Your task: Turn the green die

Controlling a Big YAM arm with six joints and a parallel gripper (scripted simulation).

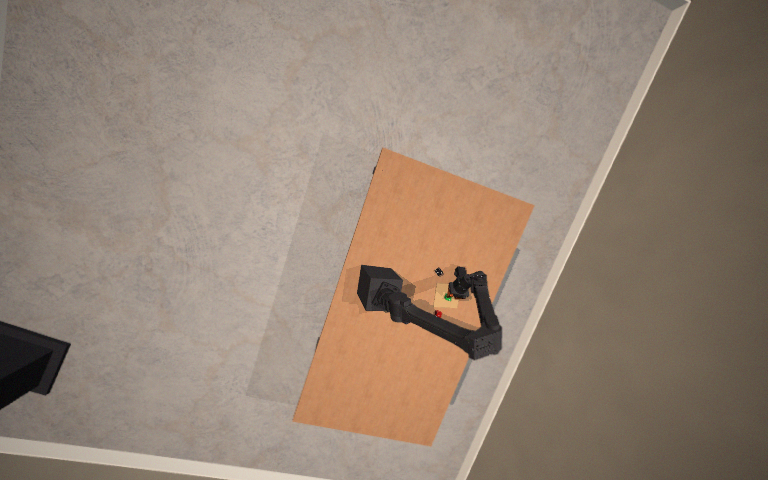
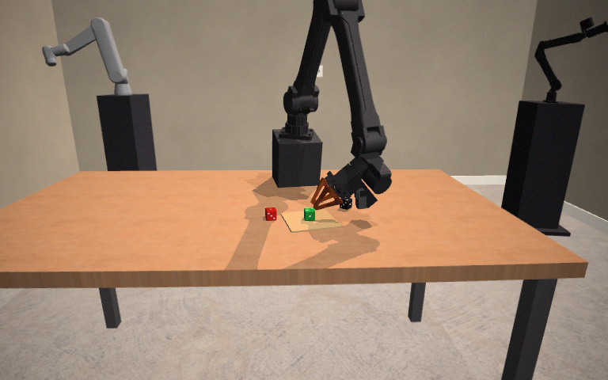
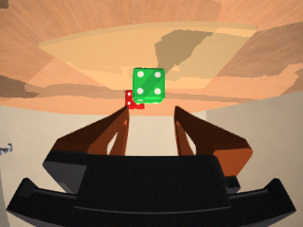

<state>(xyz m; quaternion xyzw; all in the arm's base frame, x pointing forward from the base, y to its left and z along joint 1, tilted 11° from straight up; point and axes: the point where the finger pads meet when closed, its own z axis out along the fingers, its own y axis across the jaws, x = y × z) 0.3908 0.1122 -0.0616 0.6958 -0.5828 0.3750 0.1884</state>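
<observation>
Now: hand 3 cm above the green die and 2 cm to the left of it. Also, from my hand: red die (13 cm to the right, 4 cm below); then tan mat (5 cm below, 2 cm to the right); then black die (12 cm behind, 8 cm to the left, 4 cm below).
</observation>
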